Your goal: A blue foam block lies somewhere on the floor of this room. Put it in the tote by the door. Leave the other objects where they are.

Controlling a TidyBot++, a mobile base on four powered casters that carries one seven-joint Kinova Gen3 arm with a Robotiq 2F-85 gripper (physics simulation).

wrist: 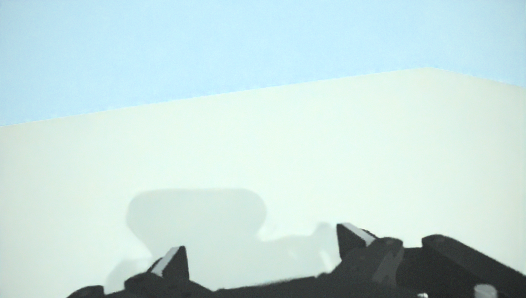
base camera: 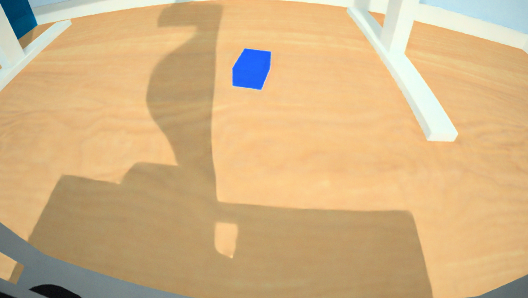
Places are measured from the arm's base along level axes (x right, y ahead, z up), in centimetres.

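Pixels of known places: gripper, fingertip midpoint: (wrist: 263, 251).
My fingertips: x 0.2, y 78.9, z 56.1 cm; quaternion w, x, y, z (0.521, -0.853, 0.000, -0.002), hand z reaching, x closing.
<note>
Behind a point stands the place of what it marks.
The blue foam block (base camera: 251, 69) {x -5.5, y 59.5, z -35.2 cm} lies on the wooden floor between the two white table feet in the base camera view, right beside the edge of the arm's shadow. It does not show in the wrist view. My gripper (wrist: 263, 251) {x 0.2, y 78.9, z 56.1 cm} is open, with its two fingertips wide apart and no object between them. It is over the white table top (wrist: 310, 150) {x 6.4, y 91.8, z 55.3 cm}, and its shadow falls on that surface. The gripper itself does not show in the base camera view, and the block is not near the fingers in the wrist view. The tote does not show in either view.
A white table foot (base camera: 417, 100) {x 31.5, y 59.4, z -37.2 cm} runs along the floor right of the block. Another white table foot (base camera: 42, 45) {x -89.2, y 84.4, z -38.2 cm} is at the far left, with a dark blue surface (base camera: 21, 17) {x -120.8, y 105.2, z -32.1 cm} behind it. A light blue wall (wrist: 225, 45) {x -1.4, y 124.4, z 63.3 cm} rises behind the table top.
</note>
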